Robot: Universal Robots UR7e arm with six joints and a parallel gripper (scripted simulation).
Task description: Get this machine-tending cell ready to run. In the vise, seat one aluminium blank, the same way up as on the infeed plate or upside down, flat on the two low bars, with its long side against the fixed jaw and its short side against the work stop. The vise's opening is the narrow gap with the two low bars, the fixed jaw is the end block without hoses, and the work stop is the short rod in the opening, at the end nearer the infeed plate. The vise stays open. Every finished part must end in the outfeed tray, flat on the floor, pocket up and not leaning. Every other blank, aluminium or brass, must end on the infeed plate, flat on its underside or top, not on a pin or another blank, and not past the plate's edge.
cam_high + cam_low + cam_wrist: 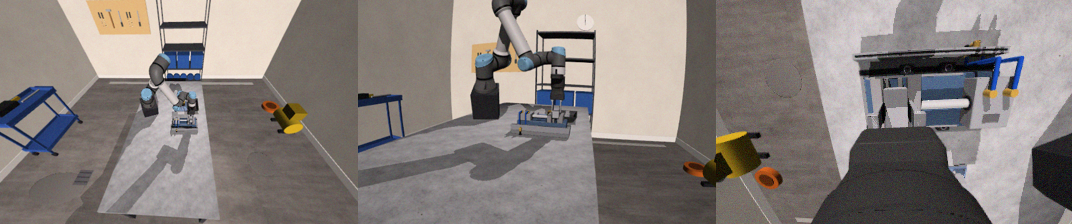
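My hand is 7 cm past the vise and 9 cm above it. The rest, counted from my hand: brass blank (12 cm behind, 36 cm to the left, 10 cm below).
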